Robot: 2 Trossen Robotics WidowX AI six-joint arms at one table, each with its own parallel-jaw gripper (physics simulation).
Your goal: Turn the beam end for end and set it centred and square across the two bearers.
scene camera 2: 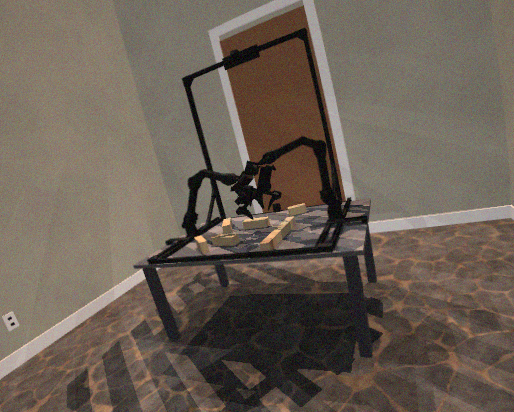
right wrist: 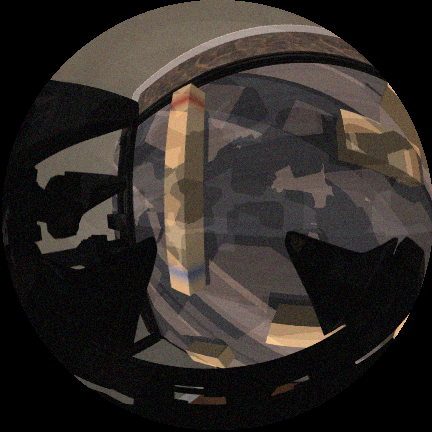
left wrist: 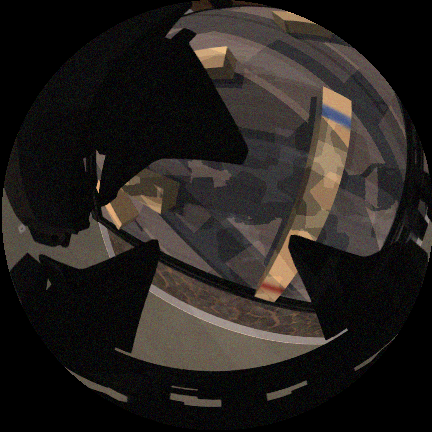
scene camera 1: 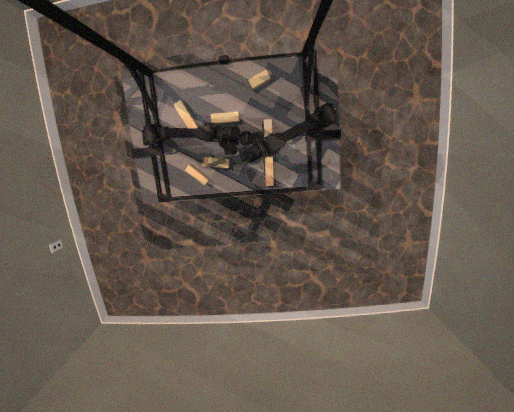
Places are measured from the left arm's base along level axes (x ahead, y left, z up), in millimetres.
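Where they show: left gripper, fingertip midpoint: [scene camera 2: 259, 208] [right wrist: 127, 160] [left wrist: 225, 244]; right gripper, fingertip midpoint: [scene camera 2: 258, 214] [right wrist: 222, 241] [left wrist: 206, 147]; left arm's base, link origin: [scene camera 2: 336, 217] [right wrist: 125, 247]; right arm's base, link origin: [scene camera 2: 192, 234].
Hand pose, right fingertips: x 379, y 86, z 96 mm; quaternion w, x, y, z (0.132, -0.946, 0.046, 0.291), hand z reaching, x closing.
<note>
Each offset is from my right fingertips to the top centre of the thing.
The long pale beam {121 mm back, 63 mm left, 71 mm down} [scene camera 1: 269, 172] [scene camera 2: 278, 234] [left wrist: 327, 175] [right wrist: 185, 185] lies on the table, apart from the blocks, with a red band near one end and a blue band near the other. Two short, roughly parallel blocks look like the bearers: one {104 mm ahead, 152 mm right, 68 mm down} [scene camera 1: 225, 117] [scene camera 2: 256, 223] [left wrist: 215, 60] [right wrist: 295, 325] and another {185 mm ahead, 88 mm left, 68 mm down} [scene camera 1: 216, 162] [scene camera 2: 226, 240] [left wrist: 170, 195] [right wrist: 370, 145]. Nothing lies across them. My left gripper [left wrist: 225, 244] is open and empty, above the table. My right gripper [right wrist: 222, 241] is open and empty, above the table between beam and blocks. Scene views blur their fingertips together.
Other loose blocks lie around: one {101 mm back, 333 mm right, 68 mm down} [scene camera 1: 259, 79] [scene camera 2: 297, 209] [left wrist: 305, 25] at the back, one {319 mm ahead, 177 mm right, 65 mm down} [scene camera 1: 185, 114] [scene camera 2: 227, 225] at the left and one {298 mm ahead, 148 mm left, 52 mm down} [scene camera 1: 197, 174] [scene camera 2: 201, 244] at the front left. The two arms are close together over mid-table. A black frame surrounds the work area.
</note>
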